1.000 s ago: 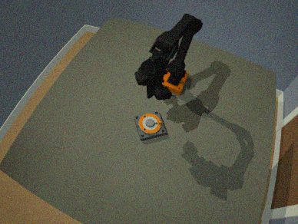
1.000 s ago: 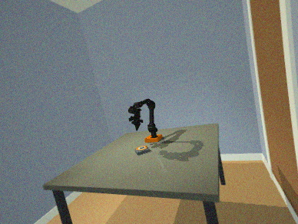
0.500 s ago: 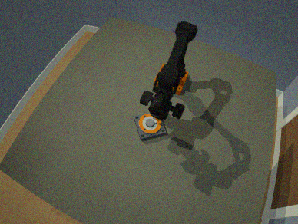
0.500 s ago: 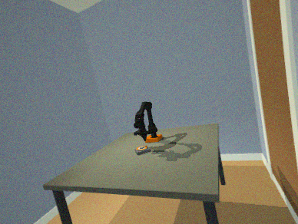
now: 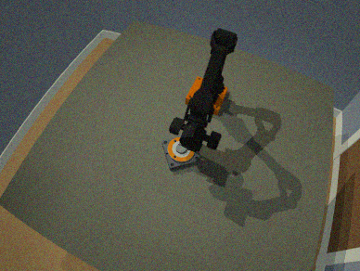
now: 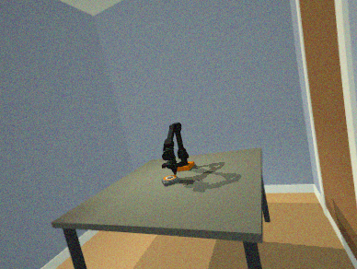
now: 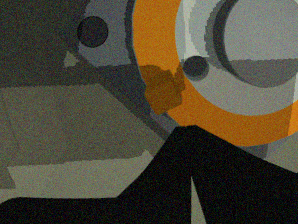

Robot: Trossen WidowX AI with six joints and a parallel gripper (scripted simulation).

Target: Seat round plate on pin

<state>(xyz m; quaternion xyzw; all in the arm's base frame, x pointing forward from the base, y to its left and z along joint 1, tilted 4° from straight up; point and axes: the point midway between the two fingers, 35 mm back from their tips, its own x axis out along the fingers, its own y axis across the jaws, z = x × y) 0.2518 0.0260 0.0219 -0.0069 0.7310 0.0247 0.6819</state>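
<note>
Now: the round orange plate 3 cm ahead of my gripper tip and 1 cm to the right of it. Round my gripper tip: square grey base 4 cm ahead, 3 cm to the right, 2 cm below.
</note>
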